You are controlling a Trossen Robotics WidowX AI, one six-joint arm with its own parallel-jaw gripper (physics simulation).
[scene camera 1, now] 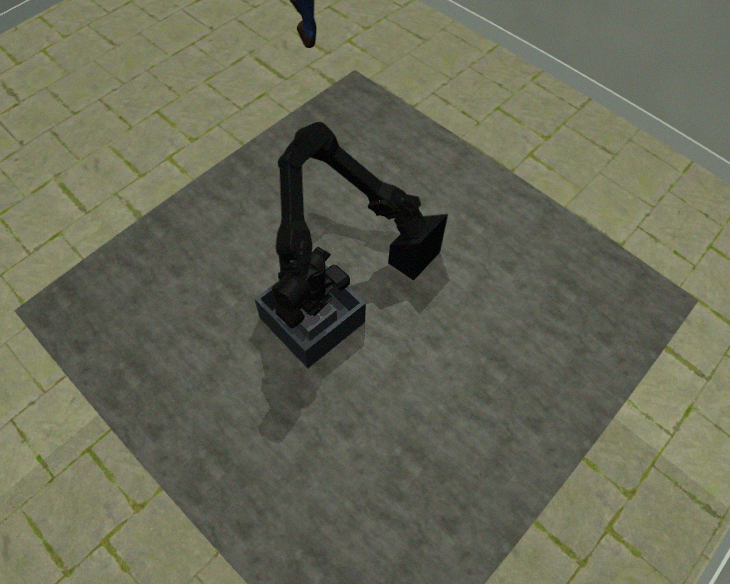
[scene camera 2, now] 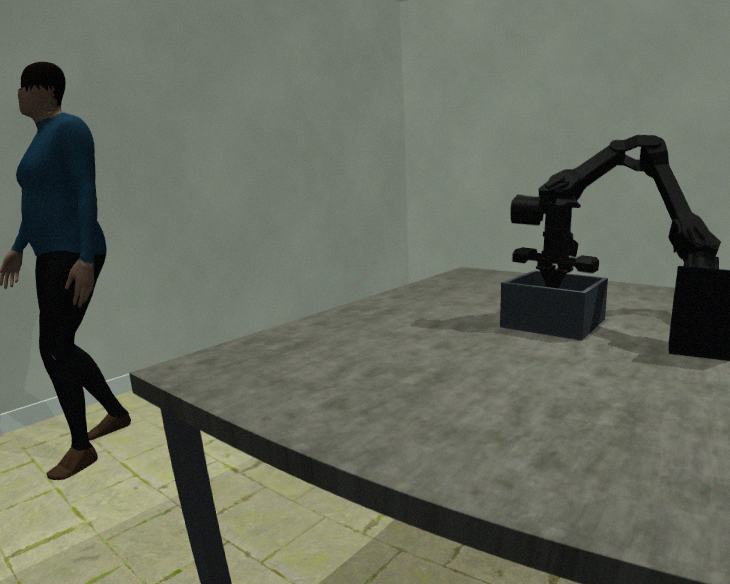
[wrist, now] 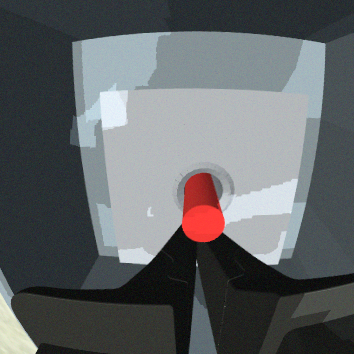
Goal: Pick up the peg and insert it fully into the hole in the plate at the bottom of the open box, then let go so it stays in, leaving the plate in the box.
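Frame: origin at the arm's base, x right, y ahead, z up, level; metres.
Where they show: gripper, fingertip midpoint: [scene camera 1: 314, 314] [wrist: 194, 225]; arm's base, origin of the base link: [scene camera 1: 416, 231] [scene camera 2: 701, 285].
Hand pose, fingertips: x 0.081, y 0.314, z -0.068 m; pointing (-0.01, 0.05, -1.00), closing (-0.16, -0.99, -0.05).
Each offset is from my fingertips to the top centre of the thing. Level surfaces: height alone.
The red peg @(dx +0.017, dy -0.005, dz +0.029 m) [wrist: 203, 223] stands up from the hole in the pale grey plate @(dx +0.017, dy -0.007, dz +0.001 m) [wrist: 145, 130] [scene camera 1: 322, 321] in the wrist view, its lower end inside the ring around the hole. A good length shows above the plate; how deep it sits cannot be told. The plate lies on the floor of the dark blue-grey open box @(dx +0.017, dy -0.007, dz +0.038 m) [scene camera 1: 340, 333] [scene camera 2: 540, 310] [wrist: 35, 150]. My gripper [scene camera 2: 552, 284] [wrist: 194, 225] is shut and empty, pointing down inside the box mouth. Its fingertips meet right beside the peg's top, partly hidden behind it. The peg does not show in the scene views.
The box walls rise around the fingers on all sides. The box stands on the grey table @(dz -0.059 m) [scene camera 1: 426, 426] [scene camera 2: 426, 395], in front of the black arm base [scene camera 1: 417, 252] [scene camera 2: 700, 313]. A person [scene camera 2: 57, 182] in a blue top is beyond the table.
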